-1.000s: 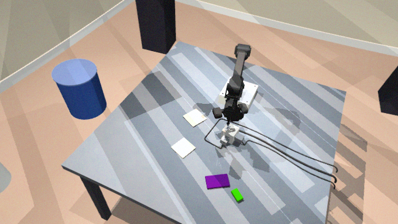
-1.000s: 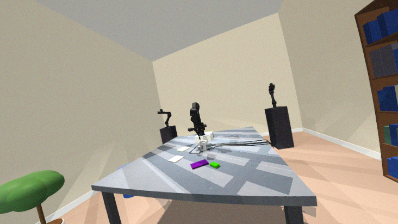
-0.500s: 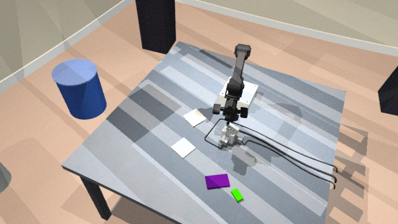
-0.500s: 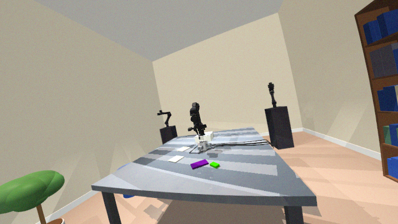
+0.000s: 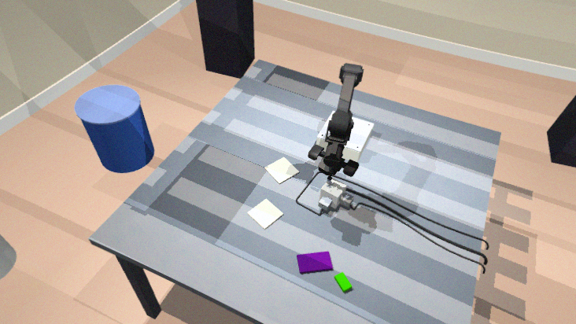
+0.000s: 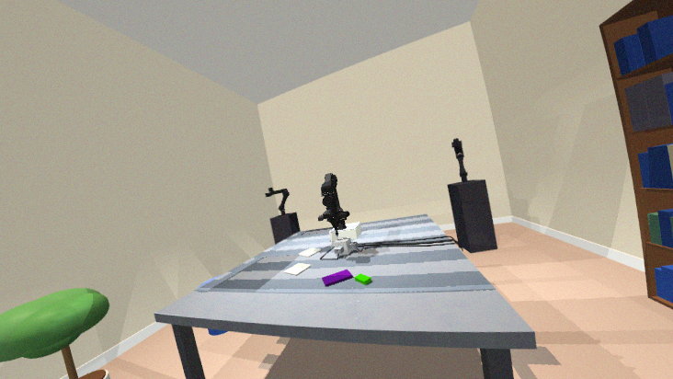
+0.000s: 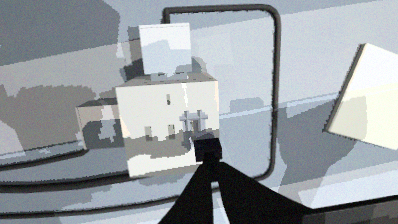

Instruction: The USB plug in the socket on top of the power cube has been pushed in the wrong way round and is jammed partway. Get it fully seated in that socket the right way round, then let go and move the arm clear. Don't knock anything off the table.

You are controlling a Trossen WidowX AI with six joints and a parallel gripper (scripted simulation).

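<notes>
Now: gripper tip 1 cm above the USB plug. Round my gripper tip: purple block (31 cm ahead, 13 cm below, 3 cm to the left); then green block (35 cm ahead, 14 cm to the left, 13 cm below).
</notes>
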